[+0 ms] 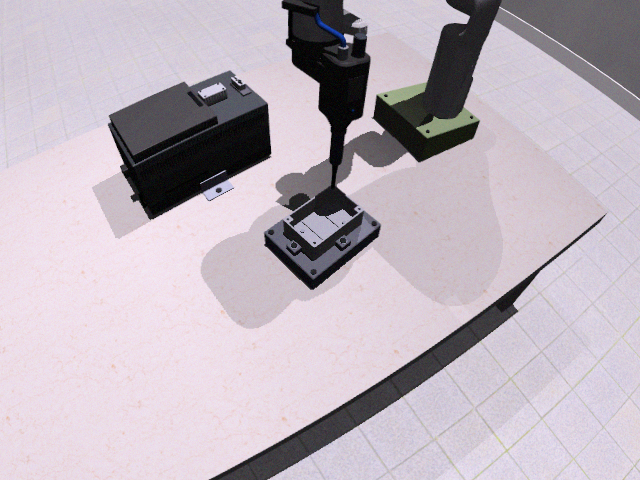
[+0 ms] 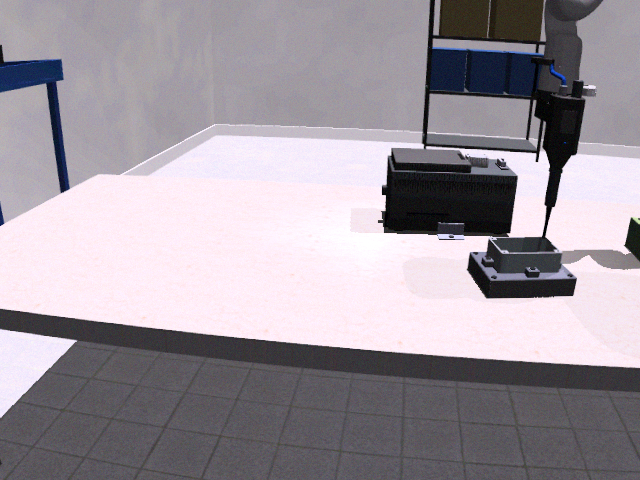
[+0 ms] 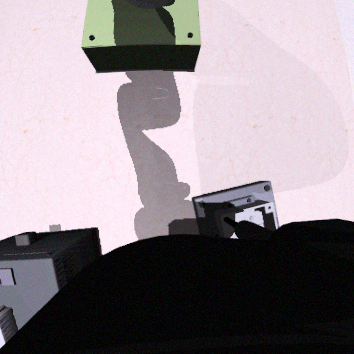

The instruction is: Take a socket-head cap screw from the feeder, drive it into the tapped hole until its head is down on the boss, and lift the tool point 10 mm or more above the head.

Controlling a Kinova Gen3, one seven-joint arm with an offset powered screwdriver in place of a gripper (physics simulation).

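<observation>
My screwdriver (image 1: pixel 333 186) (image 2: pixel 543 237) (image 3: pixel 228 220) points straight down, its thin tip at the rear corner of a grey open box. It has no fingers; no screw can be made out at its tip, and contact with the corner boss cannot be told. The box (image 1: pixel 328 241) (image 2: pixel 532 261) (image 3: pixel 270 207) sits on a dark base plate (image 1: pixel 330 261) (image 2: pixel 532 288) (image 3: pixel 235 193). Shadow covers its rear inside. The tapped hole and any screw head under the tip are too small or dark to see. The dark feeder (image 1: pixel 201 173) (image 2: pixel 449 206) (image 3: pixel 30 287) stands apart from the box.
A small metal bracket (image 1: pixel 218 190) (image 2: pixel 450 236) lies at the feeder's foot. The green arm base (image 1: pixel 449 142) (image 3: pixel 145 59) stands behind the box. A shelf rack (image 2: pixel 427 103) with blue and brown boxes and a blue frame (image 2: pixel 56 134) stand beyond the table (image 1: pixel 155 361).
</observation>
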